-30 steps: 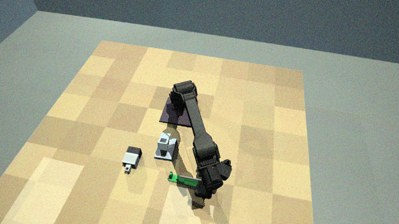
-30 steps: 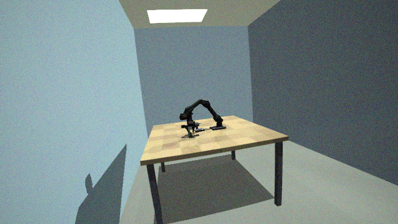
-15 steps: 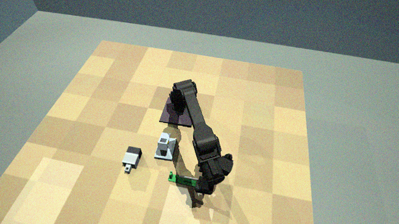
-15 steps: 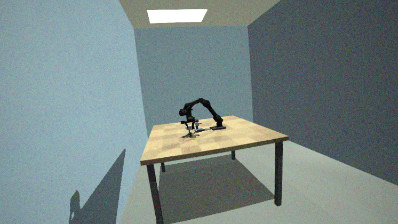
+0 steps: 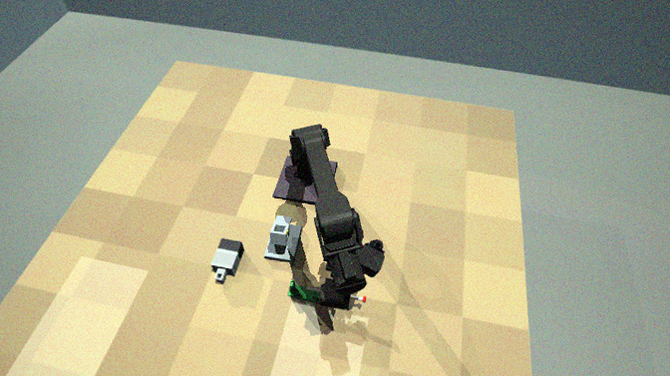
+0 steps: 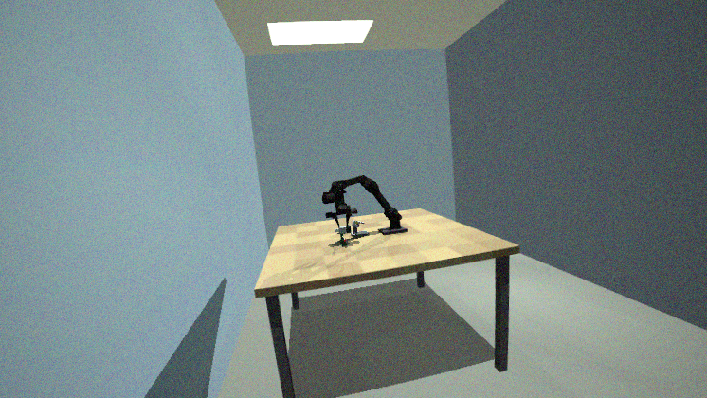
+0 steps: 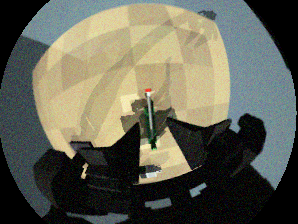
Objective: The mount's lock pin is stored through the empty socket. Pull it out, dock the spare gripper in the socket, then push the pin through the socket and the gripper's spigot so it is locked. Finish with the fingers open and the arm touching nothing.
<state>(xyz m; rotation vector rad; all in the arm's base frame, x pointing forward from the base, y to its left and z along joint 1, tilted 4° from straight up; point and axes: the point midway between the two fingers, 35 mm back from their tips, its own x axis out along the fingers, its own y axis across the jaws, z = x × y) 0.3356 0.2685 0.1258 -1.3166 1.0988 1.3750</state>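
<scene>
The green holder lies 20 mm ahead of my gripper tip, 70 mm to the right of it and 90 mm below it. From my gripper tip the other things lie so: grey mount (80 mm behind, 210 mm to the right, 60 mm below); then spare gripper (30 mm ahead, 320 mm to the right, 90 mm below).
</scene>
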